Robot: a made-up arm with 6 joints. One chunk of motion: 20 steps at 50 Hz.
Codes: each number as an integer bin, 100 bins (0 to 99) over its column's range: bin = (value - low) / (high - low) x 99, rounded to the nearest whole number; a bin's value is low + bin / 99 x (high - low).
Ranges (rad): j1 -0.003..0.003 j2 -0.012..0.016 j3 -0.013..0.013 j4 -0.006..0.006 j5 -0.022..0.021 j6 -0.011..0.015
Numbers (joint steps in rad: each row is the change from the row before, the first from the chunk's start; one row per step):
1: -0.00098 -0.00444 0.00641 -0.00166 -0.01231 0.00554
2: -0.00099 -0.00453 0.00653 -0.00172 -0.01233 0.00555
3: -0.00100 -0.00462 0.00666 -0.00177 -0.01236 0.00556
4: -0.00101 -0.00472 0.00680 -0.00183 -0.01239 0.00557
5: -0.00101 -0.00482 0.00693 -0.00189 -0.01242 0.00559
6: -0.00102 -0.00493 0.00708 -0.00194 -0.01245 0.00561
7: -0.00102 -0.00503 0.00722 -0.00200 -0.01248 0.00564
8: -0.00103 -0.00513 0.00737 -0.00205 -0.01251 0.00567
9: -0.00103 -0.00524 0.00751 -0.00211 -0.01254 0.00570
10: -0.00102 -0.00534 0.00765 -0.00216 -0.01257 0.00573
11: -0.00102 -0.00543 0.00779 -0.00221 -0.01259 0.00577
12: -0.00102 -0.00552 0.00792 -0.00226 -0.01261 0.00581
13: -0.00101 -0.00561 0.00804 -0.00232 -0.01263 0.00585
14: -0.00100 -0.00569 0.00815 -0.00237 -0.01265 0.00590
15: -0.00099 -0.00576 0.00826 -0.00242 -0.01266 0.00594
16: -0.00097 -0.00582 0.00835 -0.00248 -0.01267 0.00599
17: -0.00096 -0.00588 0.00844 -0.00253 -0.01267 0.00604
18: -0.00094 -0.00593 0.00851 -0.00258 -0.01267 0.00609
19: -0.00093 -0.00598 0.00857 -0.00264 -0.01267 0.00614
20: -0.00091 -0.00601 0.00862 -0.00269 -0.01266 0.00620
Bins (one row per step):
1: 33 27 74 36 22 63
2: 33 26 74 35 22 63
3: 33 26 75 35 22 63
4: 33 26 75 34 22 63
5: 33 25 76 34 22 63
6: 33 25 76 33 22 63
7: 33 25 77 33 22 63
8: 33 24 78 33 22 63
9: 33 24 78 32 22 64
10: 33 24 79 32 22 64
11: 33 23 79 31 22 64
12: 33 23 80 31 22 64
13: 33 23 80 30 22 64
14: 33 22 81 30 22 64
15: 33 22 81 30 22 65
16: 33 22 81 29 21 65
17: 34 22 82 29 21 65
18: 34 21 82 28 21 65
19: 34 21 82 28 21 65
20: 34 21 82 27 22 65

